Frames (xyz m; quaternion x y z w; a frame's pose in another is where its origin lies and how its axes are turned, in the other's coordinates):
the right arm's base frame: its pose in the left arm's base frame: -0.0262 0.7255 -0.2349 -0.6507 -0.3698 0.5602 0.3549
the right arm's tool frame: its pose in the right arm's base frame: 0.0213 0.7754 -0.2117 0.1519 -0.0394 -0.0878 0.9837
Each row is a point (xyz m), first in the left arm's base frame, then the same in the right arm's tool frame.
Working: the left arm's base frame: its pose in the right arm's tool frame: -0.6283 -0.6812 0.3820 0.5317 0.3498 -0.6017 0.4826

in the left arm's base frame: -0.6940 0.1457 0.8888
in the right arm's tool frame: -0.7797 -1.4087 1.2426
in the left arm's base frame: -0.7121 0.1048 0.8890
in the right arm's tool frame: -0.8193 -1.3933 1.2566
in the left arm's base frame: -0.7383 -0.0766 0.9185
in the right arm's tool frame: -1.0018 -1.3629 1.2711
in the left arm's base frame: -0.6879 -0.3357 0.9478
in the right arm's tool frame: -1.2560 -1.3257 1.2035
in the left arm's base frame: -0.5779 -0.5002 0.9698
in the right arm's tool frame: -1.4159 -1.3216 1.0850
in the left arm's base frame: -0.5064 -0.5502 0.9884
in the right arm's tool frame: -1.4670 -1.3395 1.0140
